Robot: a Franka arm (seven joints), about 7 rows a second.
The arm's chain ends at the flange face. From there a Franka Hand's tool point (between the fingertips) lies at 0.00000 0.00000 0.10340 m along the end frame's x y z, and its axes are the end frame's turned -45 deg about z.
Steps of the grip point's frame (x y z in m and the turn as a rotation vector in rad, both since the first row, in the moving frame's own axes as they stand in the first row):
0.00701 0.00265 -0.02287 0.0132 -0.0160 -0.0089
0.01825 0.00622 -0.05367 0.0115 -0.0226 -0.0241
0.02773 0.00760 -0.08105 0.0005 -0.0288 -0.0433
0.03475 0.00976 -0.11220 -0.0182 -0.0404 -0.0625
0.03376 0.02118 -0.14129 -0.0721 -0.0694 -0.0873
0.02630 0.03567 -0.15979 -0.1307 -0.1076 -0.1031
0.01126 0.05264 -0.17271 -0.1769 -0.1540 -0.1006
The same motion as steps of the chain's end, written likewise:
0.00896 -0.00330 -0.02285 -0.0020 -0.0206 -0.0089
0.01979 -0.00935 -0.05364 -0.0078 -0.0241 -0.0241
0.02708 -0.01635 -0.08101 -0.0200 -0.0207 -0.0433
0.03296 -0.02200 -0.11210 -0.0414 -0.0157 -0.0625
0.03820 -0.01920 -0.14077 -0.1001 0.0019 -0.0873
0.04125 -0.01060 -0.15831 -0.1685 0.0163 -0.1031
0.04232 0.00541 -0.16988 -0.2340 0.0162 -0.1006

